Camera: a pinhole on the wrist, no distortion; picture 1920 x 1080 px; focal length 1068.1 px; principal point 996.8 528.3 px. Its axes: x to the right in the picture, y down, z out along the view. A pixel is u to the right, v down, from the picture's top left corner.
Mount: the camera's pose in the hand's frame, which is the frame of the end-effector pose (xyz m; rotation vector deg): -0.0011 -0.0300 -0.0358 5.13 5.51 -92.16
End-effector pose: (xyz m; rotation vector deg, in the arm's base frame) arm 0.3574 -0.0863 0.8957 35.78 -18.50 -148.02
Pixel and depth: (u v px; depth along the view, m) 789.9 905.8 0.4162
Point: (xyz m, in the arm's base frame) 0.0517 -0.1102 1.1740
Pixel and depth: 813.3 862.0 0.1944
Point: 0.2233 -0.0783 1.0055
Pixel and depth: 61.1 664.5 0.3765
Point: 0.2237 -0.2898 1.2820
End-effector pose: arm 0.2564 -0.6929 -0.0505 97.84 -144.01 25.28
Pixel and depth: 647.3 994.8 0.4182
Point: 0.1797 -0.9530 -0.3964
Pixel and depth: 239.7 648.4 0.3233
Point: 0.1257 -0.7650 -0.3698
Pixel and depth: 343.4 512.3 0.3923
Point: 0.1446 -0.7454 -0.4467
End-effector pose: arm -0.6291 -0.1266 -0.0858 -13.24 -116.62 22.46
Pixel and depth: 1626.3 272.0 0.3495
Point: -0.8380 -0.4604 -0.1872
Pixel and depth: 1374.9 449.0 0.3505
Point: -0.8761 -0.3691 -0.1709
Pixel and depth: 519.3 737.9 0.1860
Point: -0.7872 -0.1148 -0.1343
